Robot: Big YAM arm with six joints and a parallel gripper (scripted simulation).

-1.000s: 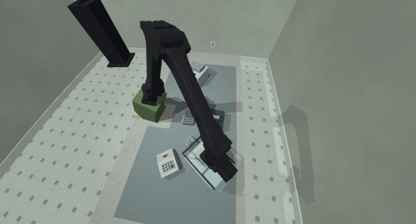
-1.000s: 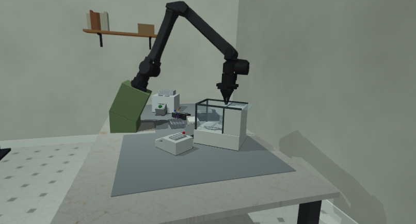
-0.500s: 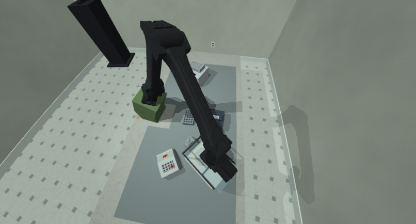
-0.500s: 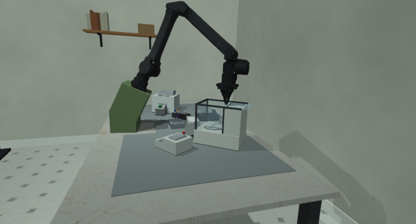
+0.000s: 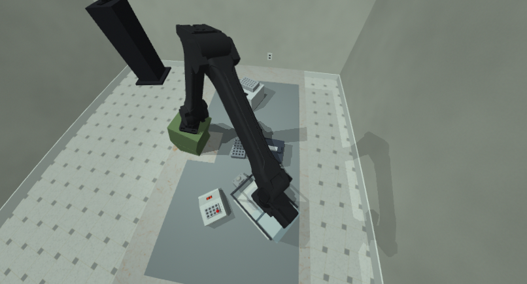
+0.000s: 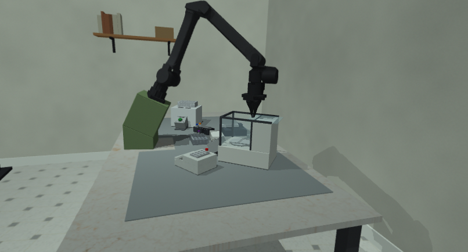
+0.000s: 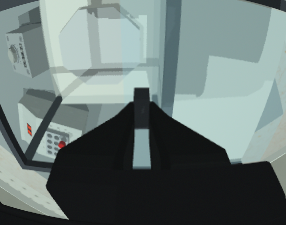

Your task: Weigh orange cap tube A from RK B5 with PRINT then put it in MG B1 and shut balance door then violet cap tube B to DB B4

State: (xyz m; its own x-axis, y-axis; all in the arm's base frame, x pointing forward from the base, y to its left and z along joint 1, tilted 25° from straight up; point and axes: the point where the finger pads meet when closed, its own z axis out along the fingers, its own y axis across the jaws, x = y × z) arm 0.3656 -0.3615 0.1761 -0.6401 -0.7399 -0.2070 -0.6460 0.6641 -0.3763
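Now: the balance pan 4 cm behind my hand, 4 cm to the left of it and 14 cm below it. Round my hand: balance door (2 cm ahead, 2 cm to the right, 1 cm below); then red-capped tube (23 cm behind, 2 cm to the right, 16 cm below); then dry block DB (27 cm behind, 1 cm to the left, 19 cm below).
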